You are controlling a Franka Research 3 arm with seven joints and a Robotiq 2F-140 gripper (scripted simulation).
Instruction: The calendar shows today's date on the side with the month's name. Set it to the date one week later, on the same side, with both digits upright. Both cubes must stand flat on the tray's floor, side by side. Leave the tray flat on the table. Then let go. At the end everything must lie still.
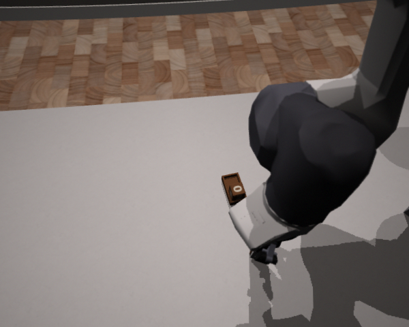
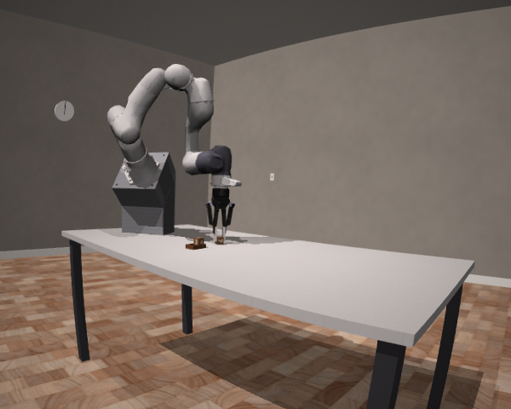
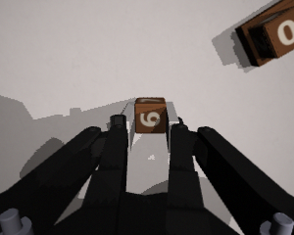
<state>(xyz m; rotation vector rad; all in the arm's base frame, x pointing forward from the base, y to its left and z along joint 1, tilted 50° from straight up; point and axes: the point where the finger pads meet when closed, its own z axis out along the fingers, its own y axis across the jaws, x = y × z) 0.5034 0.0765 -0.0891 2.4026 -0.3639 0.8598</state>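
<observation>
Right now my hand is 30 mm above the cube.
</observation>
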